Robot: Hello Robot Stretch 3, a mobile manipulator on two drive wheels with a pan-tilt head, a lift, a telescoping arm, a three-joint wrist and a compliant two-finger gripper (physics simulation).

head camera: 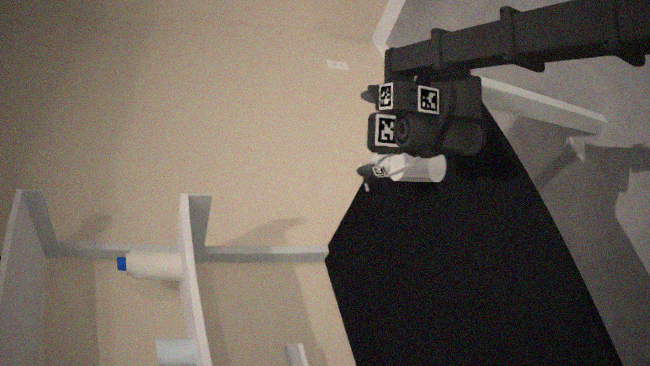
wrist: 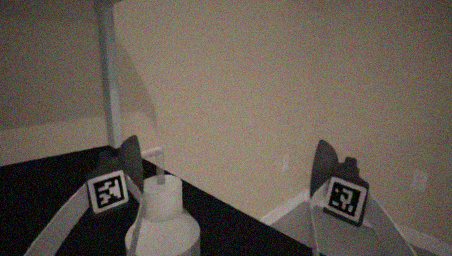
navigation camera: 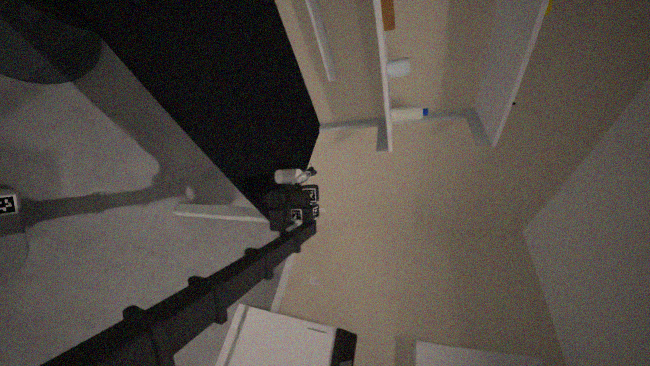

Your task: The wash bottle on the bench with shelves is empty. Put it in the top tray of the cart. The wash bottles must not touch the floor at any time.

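Places are measured from the robot's base along level axes (x ahead, y left, z up), in millimetres.
Where they show: gripper, fingertip midpoint: (head camera: 365, 133) (wrist: 227, 157).
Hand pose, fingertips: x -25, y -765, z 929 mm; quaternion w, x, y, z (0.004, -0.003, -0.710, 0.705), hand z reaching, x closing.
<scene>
After its pixels a point has its place.
The wash bottle (head camera: 425, 168) {x 30, y -737, z 815 mm} (navigation camera: 287, 176) {x 27, y -737, z 826 mm} (wrist: 165, 235) {x 20, y -747, z 875 mm}, translucent with a white cap and thin spout, stands on the black bench top (head camera: 450, 275) {x 227, y -690, z 762 mm} (navigation camera: 200, 75) {x 322, y -412, z 762 mm} (wrist: 220, 225) {x -17, y -918, z 762 mm} near its end. My gripper (head camera: 366, 133) {x -25, y -765, z 929 mm} (navigation camera: 316, 192) {x -25, y -765, z 929 mm} (wrist: 227, 157) {x -25, y -765, z 929 mm} is open and empty. In the wrist view the bottle's neck is right beside the inner side of the left finger, with a wide gap to the right finger; the finger's strap overlaps the bottle's edge. Whether they touch is unclear. The bottle's base is hidden in the wrist view. The cart cannot be made out.
White shelves (head camera: 197, 310) {x 327, y -871, z 1211 mm} (navigation camera: 384, 75) {x 386, y -809, z 1211 mm} rise over the bench, holding a white bottle with a blue cap (head camera: 155, 265) {x 301, y -1109, z 1289 mm} (navigation camera: 407, 113) {x 304, y -1108, z 1298 mm}, a pale blue object (head camera: 175, 351) {x 449, y -918, z 1265 mm} (navigation camera: 399, 67) {x 453, y -916, z 1268 mm} and an orange object (navigation camera: 388, 15) {x 556, y -731, z 1240 mm}. A white box-like unit (navigation camera: 285, 340) {x -1103, y -1053, z 526 mm} stands nearby. A beige wall is behind.
</scene>
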